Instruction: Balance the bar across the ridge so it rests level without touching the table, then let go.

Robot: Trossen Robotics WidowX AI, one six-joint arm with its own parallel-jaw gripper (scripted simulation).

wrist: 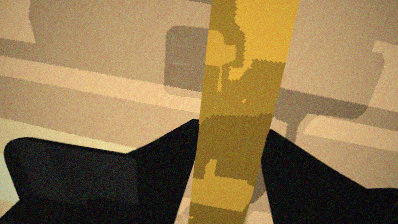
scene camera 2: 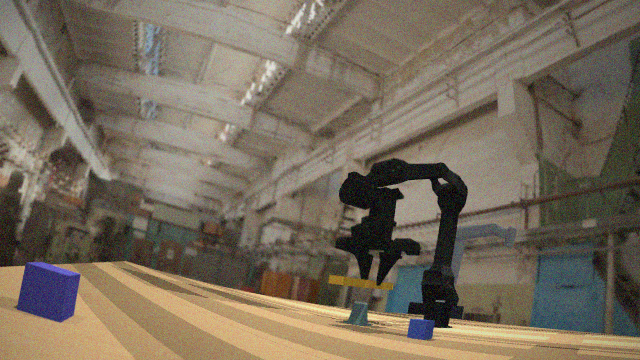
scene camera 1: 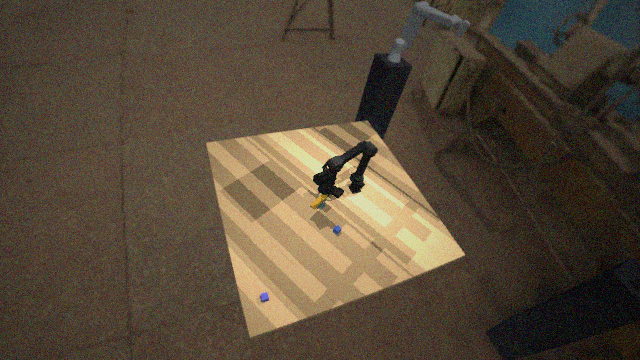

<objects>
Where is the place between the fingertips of my gripper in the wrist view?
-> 230,132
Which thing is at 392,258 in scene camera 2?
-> My gripper.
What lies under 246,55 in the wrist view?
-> A yellow bar.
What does my gripper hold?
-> A yellow bar.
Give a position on a blue cube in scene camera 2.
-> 47,291
</objects>
